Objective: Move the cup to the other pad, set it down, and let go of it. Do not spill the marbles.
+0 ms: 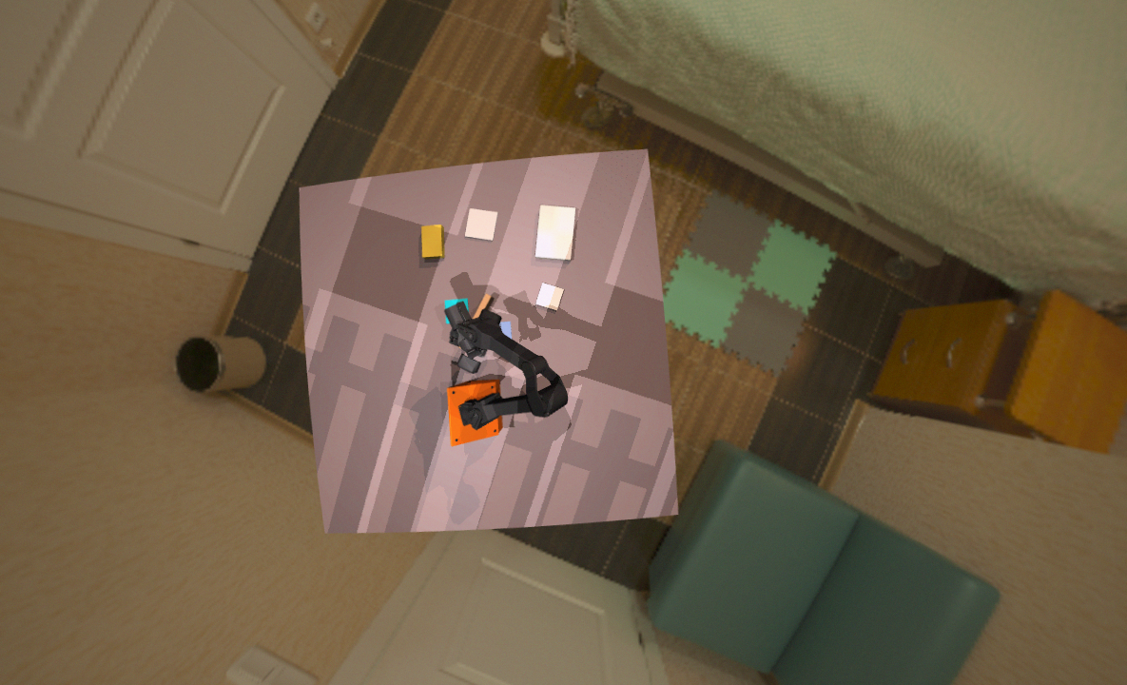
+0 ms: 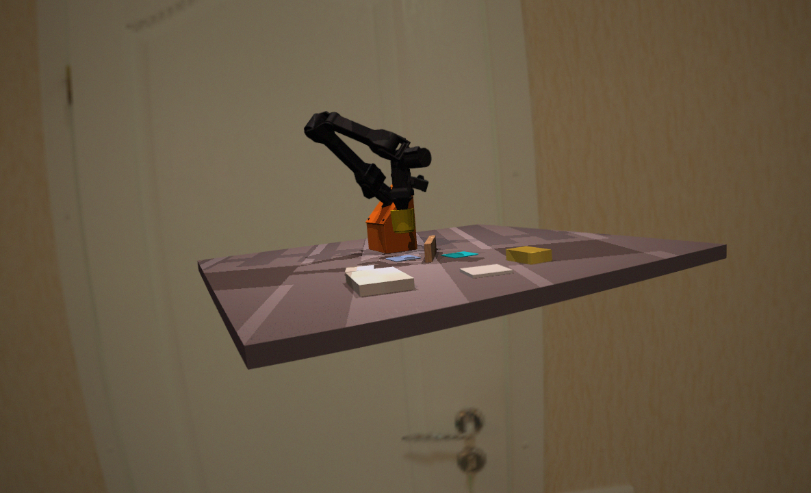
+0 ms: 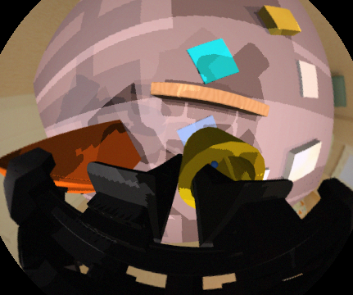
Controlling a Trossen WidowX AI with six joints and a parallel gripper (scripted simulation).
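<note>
The cyan pad is 130 mm ahead of my gripper tip, 100 mm to the left of it and 120 mm below it. From my gripper tip the other things lie so: wooden block: 80 mm ahead, 40 mm to the left, 100 mm below; light blue pad: 20 mm ahead, 30 mm to the right, 120 mm below; yellow cup: 20 mm ahead, 20 mm to the right.
</note>
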